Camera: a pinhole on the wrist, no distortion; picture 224 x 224 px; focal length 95.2 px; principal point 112.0 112.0 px. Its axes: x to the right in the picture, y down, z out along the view. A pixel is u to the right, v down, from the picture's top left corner.
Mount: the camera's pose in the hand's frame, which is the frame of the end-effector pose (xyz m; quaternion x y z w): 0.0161 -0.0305 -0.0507 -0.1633 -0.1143 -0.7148 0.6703
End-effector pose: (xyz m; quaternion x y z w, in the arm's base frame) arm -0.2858 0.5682 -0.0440 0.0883 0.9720 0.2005 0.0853
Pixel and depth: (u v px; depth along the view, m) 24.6 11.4 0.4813
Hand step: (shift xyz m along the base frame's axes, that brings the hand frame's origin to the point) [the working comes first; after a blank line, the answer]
In the camera's frame: -0.4419 -0.5086 0.4813

0.5500 0.5462 0.0725
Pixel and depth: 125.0 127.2 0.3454
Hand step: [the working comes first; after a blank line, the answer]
In the camera's frame: 0.0472 0.0551 0.3454

-0.0293 0.1745 -0.2463
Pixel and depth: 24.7 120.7 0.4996
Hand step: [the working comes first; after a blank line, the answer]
In the camera's frame: -0.4581 0.0457 0.4996

0.0058 0.6349 0.0106
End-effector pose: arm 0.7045 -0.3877 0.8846 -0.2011 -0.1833 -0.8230 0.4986
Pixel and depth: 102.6 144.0 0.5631
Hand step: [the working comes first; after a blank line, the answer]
In the camera's frame: -0.0556 0.1893 0.5631

0.1564 -0.0663 0.5233
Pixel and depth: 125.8 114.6 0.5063
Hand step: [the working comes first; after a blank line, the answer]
In the camera's frame: 0.0734 0.0138 0.5063

0.1219 0.1313 0.4213
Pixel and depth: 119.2 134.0 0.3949
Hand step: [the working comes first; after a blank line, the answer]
In the camera's frame: 0.0299 0.0913 0.3949

0.0665 0.0204 0.3512
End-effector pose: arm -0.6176 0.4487 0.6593 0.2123 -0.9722 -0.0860 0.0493
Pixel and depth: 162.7 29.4 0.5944
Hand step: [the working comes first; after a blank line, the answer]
In the camera's frame: 0.3166 -0.5157 0.5944

0.3576 0.2405 -0.6729
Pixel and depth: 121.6 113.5 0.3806
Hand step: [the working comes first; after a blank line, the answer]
In the camera's frame: 0.0384 0.0060 0.3806

-0.1196 0.0955 -0.2901
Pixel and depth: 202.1 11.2 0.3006
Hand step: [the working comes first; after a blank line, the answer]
In the camera's frame: 0.2845 -0.3183 0.3006

0.2781 0.0365 -0.3929
